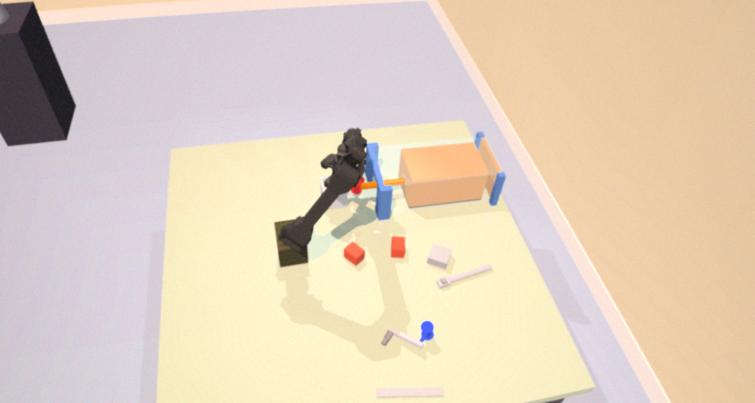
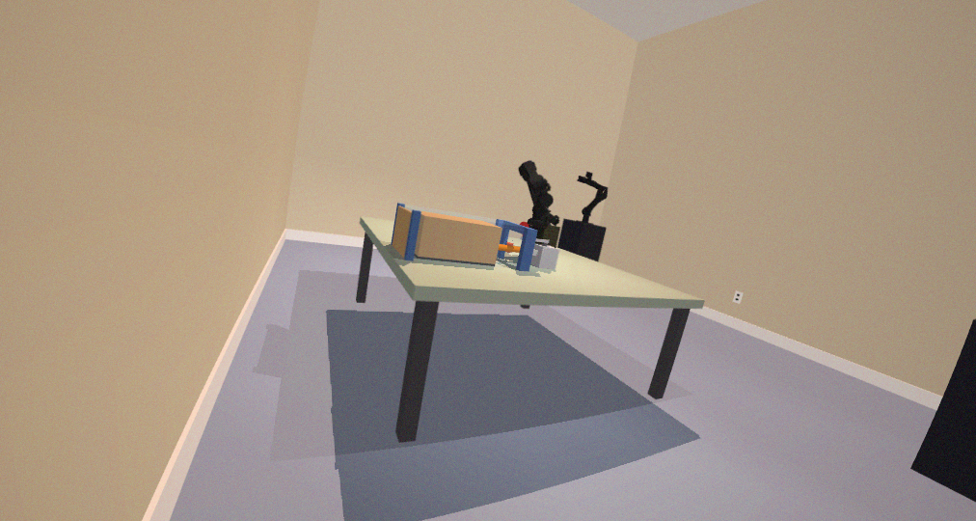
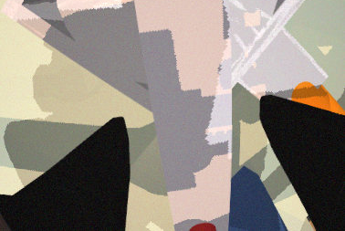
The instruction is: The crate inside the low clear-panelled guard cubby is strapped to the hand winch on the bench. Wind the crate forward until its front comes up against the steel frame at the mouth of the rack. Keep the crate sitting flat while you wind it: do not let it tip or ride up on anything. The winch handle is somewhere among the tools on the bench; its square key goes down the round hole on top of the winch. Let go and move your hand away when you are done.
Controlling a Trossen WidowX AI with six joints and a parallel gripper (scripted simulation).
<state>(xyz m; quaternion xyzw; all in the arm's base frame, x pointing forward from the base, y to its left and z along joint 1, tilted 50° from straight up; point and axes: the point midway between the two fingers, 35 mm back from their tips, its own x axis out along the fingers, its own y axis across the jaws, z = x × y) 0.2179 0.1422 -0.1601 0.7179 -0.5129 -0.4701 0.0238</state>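
Right now my gripper tip is 1 cm short of the red-knobbed handle, 1 cm to the left of it and 2 cm below it. The rest, counted from my gripper tip: winch: 5 cm behind, 3 cm to the left, 6 cm below; red spool grip: 4 cm ahead, 4 cm to the right, 4 cm above; blue steel frame: 12 cm ahead, 3 cm to the left, 1 cm above.
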